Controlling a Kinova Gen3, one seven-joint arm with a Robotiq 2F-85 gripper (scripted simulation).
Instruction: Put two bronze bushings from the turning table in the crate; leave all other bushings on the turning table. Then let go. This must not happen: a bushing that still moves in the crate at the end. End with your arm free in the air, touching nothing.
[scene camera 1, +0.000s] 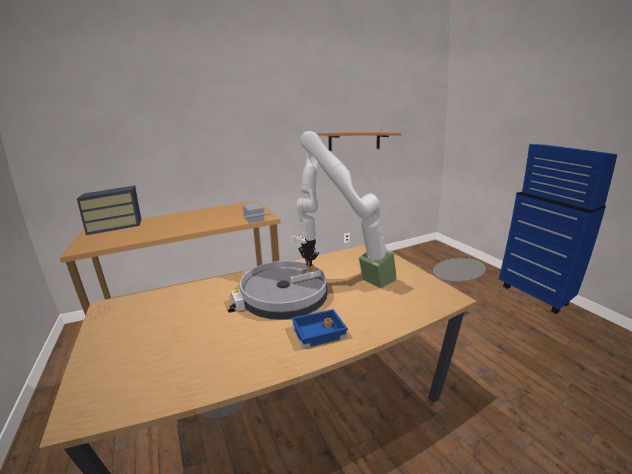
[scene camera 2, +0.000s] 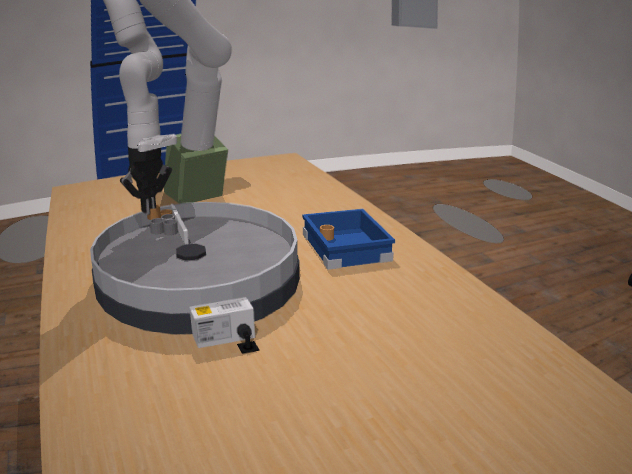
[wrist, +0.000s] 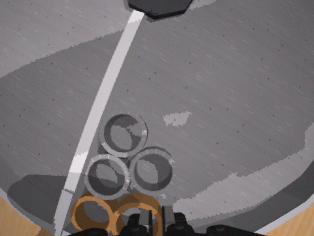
Note:
In view: the gripper (scene camera 2: 149, 213) and a grey turning table (wrist: 220, 93).

